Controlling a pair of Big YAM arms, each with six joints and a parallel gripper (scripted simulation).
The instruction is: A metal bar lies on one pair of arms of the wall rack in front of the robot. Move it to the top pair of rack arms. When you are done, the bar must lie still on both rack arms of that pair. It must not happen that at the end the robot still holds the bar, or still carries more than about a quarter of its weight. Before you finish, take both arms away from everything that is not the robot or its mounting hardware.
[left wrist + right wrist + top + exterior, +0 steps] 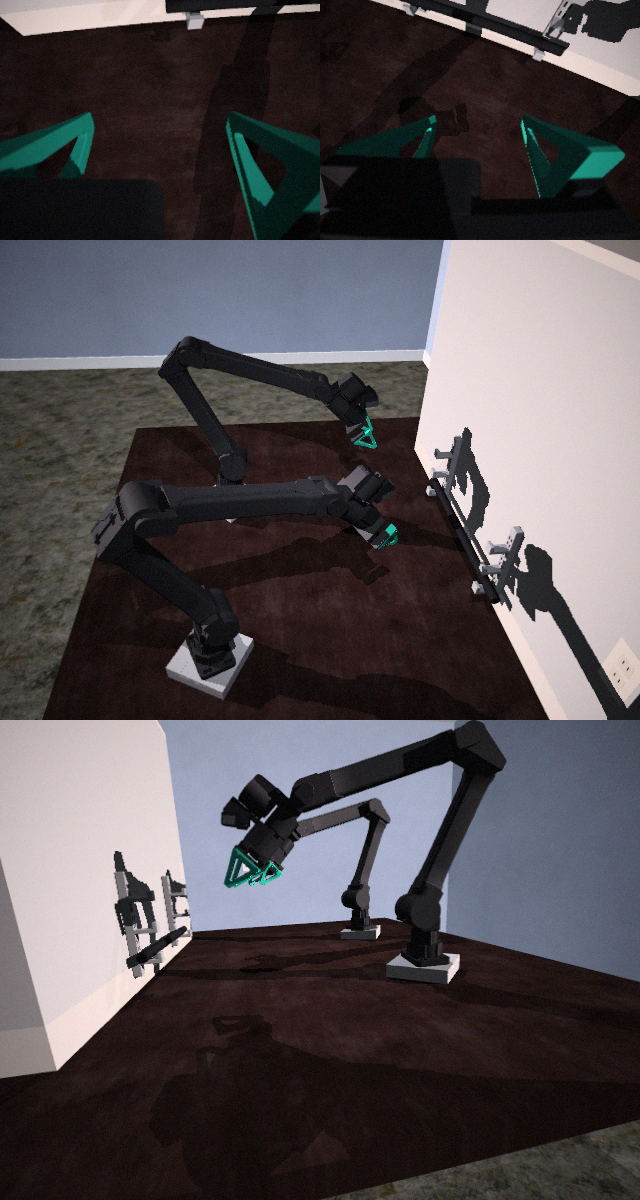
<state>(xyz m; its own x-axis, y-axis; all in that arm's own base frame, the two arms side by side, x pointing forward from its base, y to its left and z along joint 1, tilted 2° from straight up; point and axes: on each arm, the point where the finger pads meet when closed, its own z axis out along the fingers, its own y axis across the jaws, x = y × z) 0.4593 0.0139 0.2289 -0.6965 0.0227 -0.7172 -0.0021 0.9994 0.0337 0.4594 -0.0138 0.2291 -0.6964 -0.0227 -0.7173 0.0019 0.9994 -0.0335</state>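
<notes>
My right gripper is now 280 mm short of the dark metal bar, 150 mm to the right of it and 160 mm above it. Round my right hand: white wall 470 mm ahead, 130 mm to the left, 200 mm above.
Now: left hand 27 cm to the left of the dark metal bar, 24 cm short of it and 16 cm above it. The rest, counted from my left hand: white wall 43 cm ahead, 29 cm to the right, 20 cm above.
</notes>
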